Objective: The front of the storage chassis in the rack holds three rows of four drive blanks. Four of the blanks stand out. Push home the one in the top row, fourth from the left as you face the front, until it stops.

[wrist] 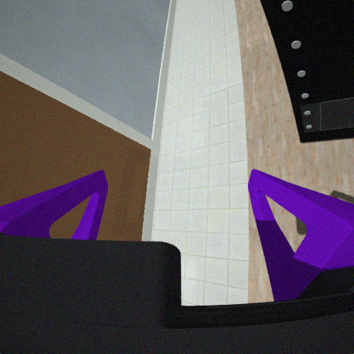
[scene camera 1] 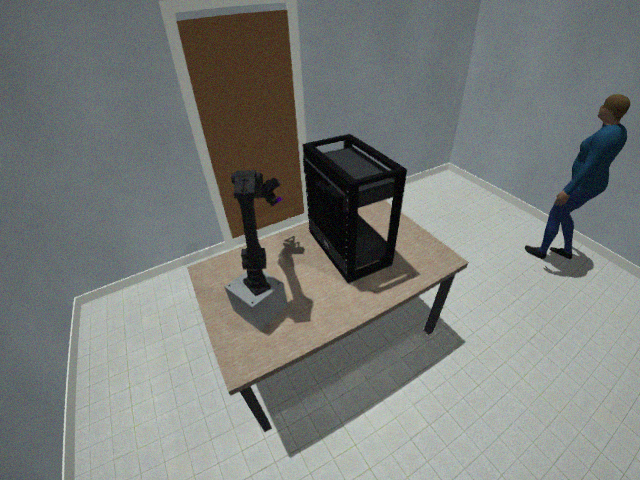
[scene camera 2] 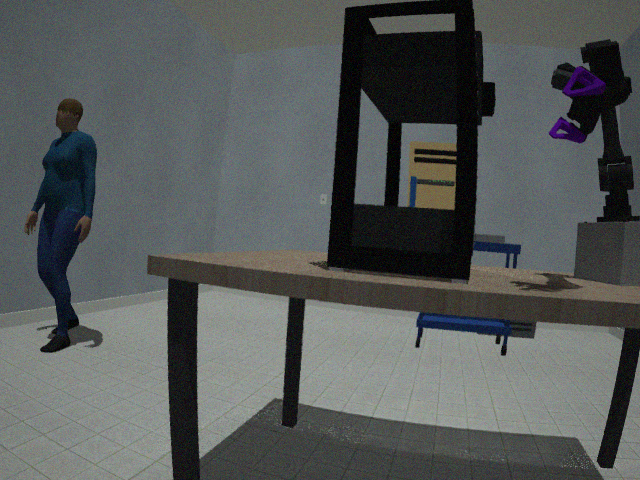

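Pixels of known places: gripper, fingertip midpoint: (scene camera 1: 278, 192) (scene camera 2: 557, 115); arm's base at its link origin: (scene camera 1: 256, 285) (scene camera 2: 617, 221).
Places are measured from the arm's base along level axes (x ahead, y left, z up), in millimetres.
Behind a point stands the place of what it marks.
Observation:
The black rack (scene camera 1: 351, 237) @[x 444, y -167, z 143 mm] (scene camera 2: 345, 155) @[x 817, y 258, z 59 mm] (wrist: 327, 136) stands upright on the table. The storage chassis (scene camera 1: 385, 193) @[x 642, y -186, z 309 mm] (scene camera 2: 413, 77) @[x 675, y 197, z 274 mm] sits in its upper part. In the second scene view a dark block (scene camera 2: 487, 99) @[x 464, y 86, z 281 mm] juts out from the chassis front; I cannot tell which blank or blanks it is. The rows of blanks do not show clearly in any view. My gripper (scene camera 1: 279, 194) @[x 419, y 413, z 142 mm] (scene camera 2: 559, 111) @[x 419, y 413, z 142 mm] (wrist: 177, 177) is open and empty, its purple fingers wide apart. It hangs high above the table, in front of the rack and apart from it, tilted downward.
The arm's grey base block (scene camera 1: 258, 302) @[x -50, y -99, z 6 mm] (scene camera 2: 602, 253) @[x 82, y 52, z -99 mm] stands on the wooden table (scene camera 1: 336, 320) @[x 231, y -297, z -180 mm] (scene camera 2: 232, 273) @[x 1005, y 358, z -193 mm] (wrist: 265, 120). A brown door (scene camera 1: 242, 118) (wrist: 55, 145) is in the wall behind. A person (scene camera 1: 594, 160) (scene camera 2: 67, 175) stands beyond the table. A blue bench (scene camera 2: 462, 323) is farther off.

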